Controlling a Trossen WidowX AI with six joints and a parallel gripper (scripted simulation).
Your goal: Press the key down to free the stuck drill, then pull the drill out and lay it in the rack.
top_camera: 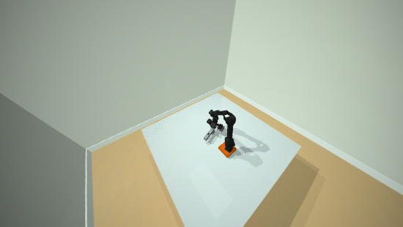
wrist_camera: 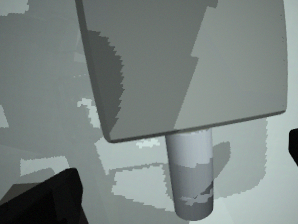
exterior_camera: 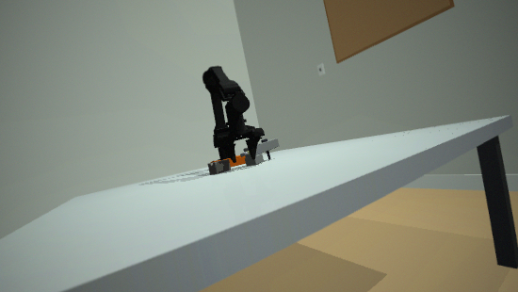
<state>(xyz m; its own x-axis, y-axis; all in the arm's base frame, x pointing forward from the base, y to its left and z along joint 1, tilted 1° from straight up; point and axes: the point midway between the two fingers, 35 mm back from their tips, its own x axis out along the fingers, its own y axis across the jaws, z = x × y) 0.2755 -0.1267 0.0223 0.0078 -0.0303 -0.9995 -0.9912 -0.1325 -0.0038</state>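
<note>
Right now the drill is 60 mm to the left of my gripper tip, 30 mm above it and 10 mm behind it. Round my gripper tip: rack: 70 mm behind, 60 mm to the right.
</note>
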